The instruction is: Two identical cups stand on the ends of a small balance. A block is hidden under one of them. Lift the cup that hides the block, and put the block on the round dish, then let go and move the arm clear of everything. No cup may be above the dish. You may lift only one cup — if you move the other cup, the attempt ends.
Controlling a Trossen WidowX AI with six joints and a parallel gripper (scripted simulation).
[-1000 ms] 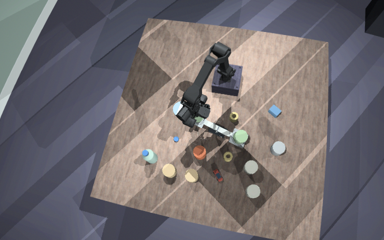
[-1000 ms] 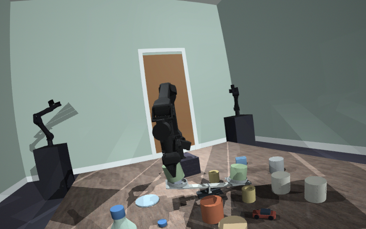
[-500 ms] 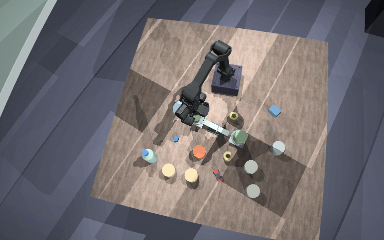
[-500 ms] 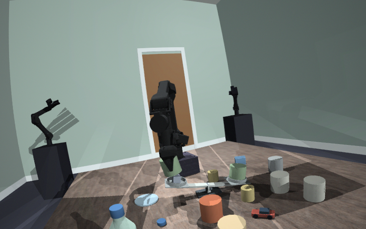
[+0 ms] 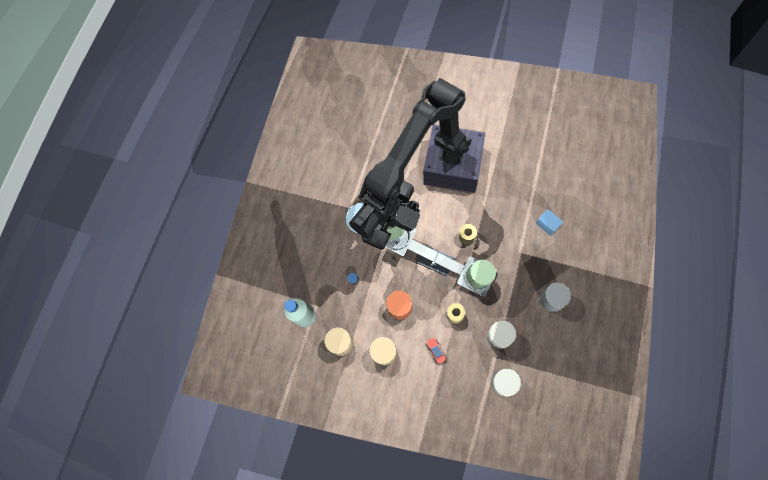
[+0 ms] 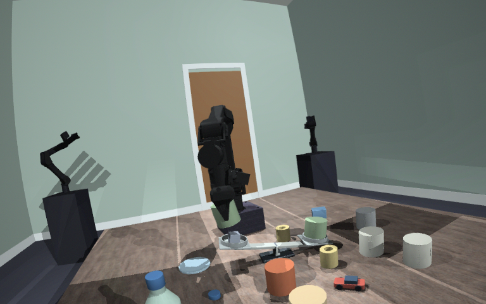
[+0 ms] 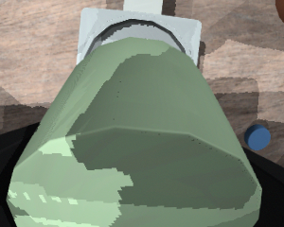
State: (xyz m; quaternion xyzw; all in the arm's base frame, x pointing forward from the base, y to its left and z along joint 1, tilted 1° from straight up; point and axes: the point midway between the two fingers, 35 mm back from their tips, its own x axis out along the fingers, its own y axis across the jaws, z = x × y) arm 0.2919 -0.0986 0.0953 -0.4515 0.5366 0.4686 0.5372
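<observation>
My gripper tip is 7 cm above the grey block and 1 cm to the right of it. The rest, counted from my gripper tip: pale blue round dish 15 cm below, 12 cm to the right, 5 cm behind; orange cylinder 17 cm ahead, 12 cm below, 6 cm to the left; blue disc 15 cm below, 14 cm ahead, 8 cm to the right.
</observation>
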